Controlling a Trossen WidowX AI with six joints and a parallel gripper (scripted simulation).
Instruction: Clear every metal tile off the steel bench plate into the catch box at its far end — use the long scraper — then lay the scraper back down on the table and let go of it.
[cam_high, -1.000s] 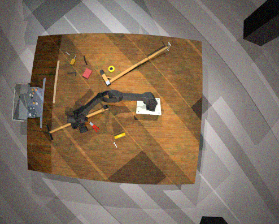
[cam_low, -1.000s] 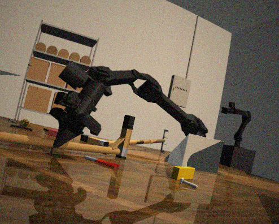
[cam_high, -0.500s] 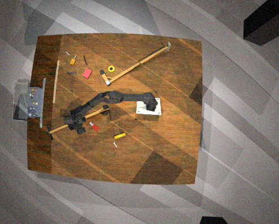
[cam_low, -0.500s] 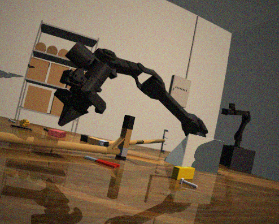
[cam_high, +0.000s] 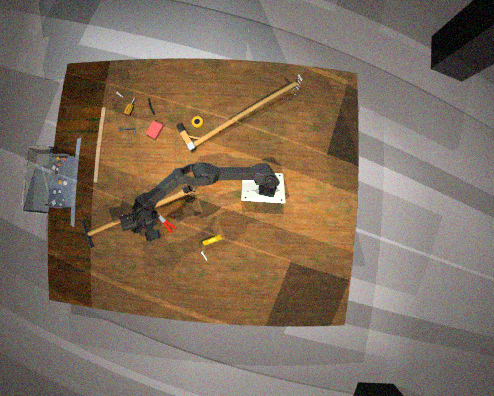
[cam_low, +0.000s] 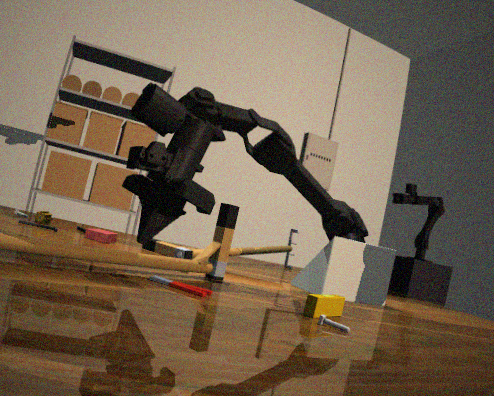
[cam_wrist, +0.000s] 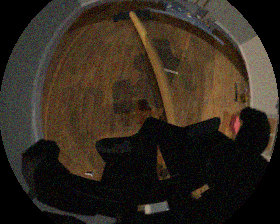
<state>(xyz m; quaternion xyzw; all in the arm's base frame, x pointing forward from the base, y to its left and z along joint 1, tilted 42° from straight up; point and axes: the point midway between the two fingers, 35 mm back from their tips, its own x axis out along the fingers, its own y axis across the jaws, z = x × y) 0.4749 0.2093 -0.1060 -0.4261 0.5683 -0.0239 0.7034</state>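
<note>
My gripper tip is now 60 mm past the red-handled tool, 50 mm above it and 10 mm to the right of it. The rest, counted from my gripper tip: red block 410 mm to the right, 90 mm ahead, 40 mm below; yellow block 290 mm behind, 30 mm to the left, 30 mm below; long scraper 80 mm ahead, 10 mm to the right, 10 mm above.
</note>
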